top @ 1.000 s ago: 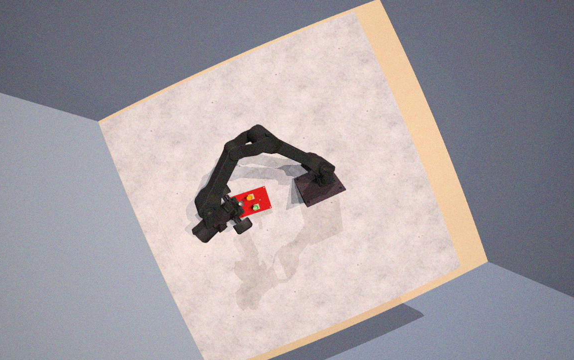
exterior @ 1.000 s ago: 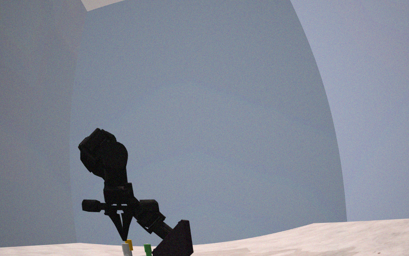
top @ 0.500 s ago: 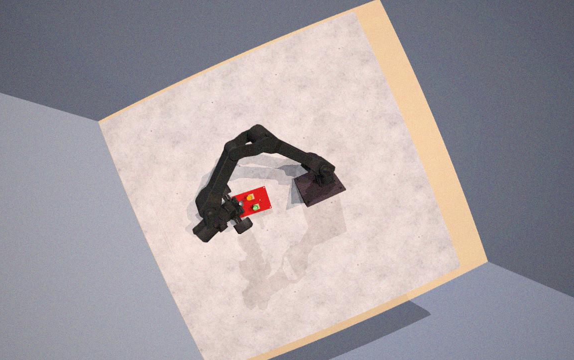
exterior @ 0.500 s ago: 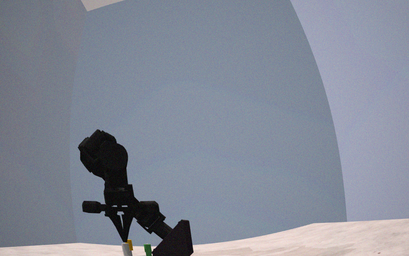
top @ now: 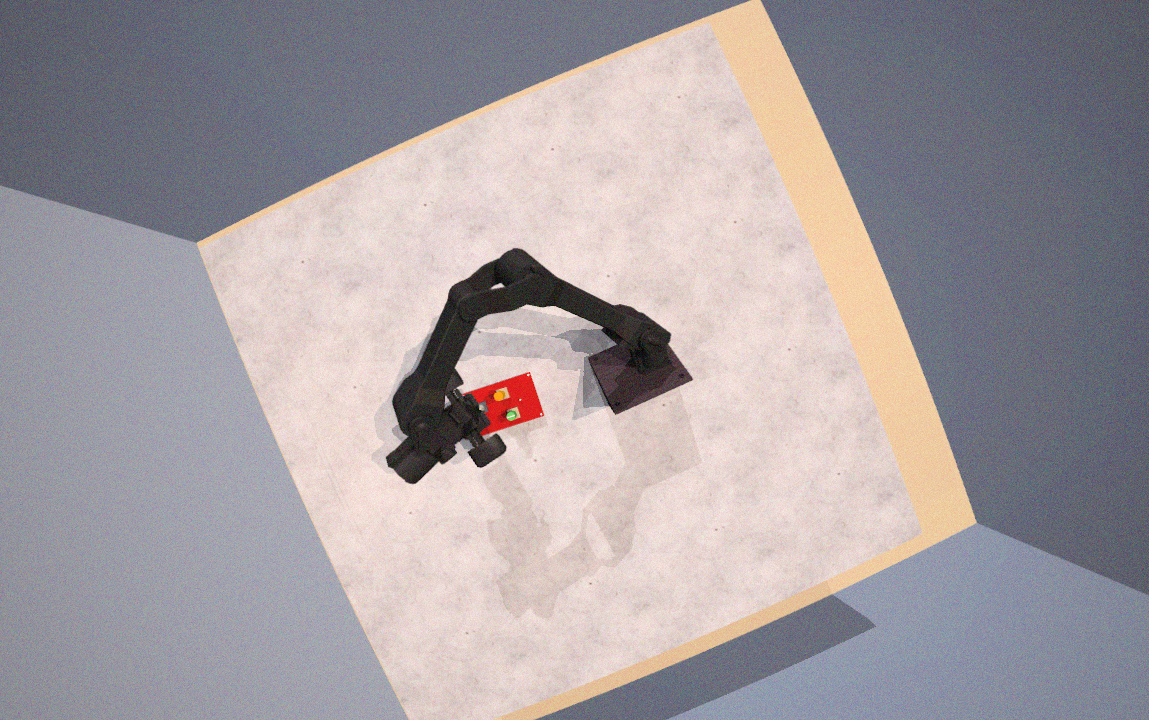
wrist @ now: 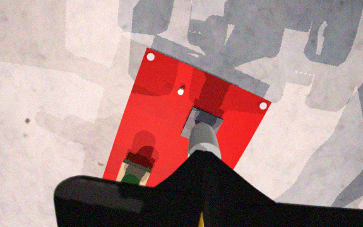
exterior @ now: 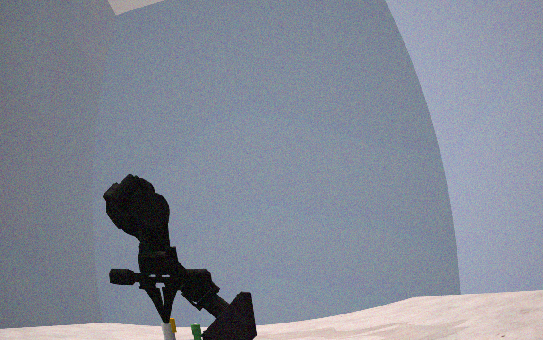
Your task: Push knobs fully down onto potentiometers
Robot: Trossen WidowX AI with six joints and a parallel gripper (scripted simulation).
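My gripper tip is 2 cm above the grey knob. The rest, counted from my gripper tip: green knob: 6 cm behind, 4 cm to the left, 2 cm below.
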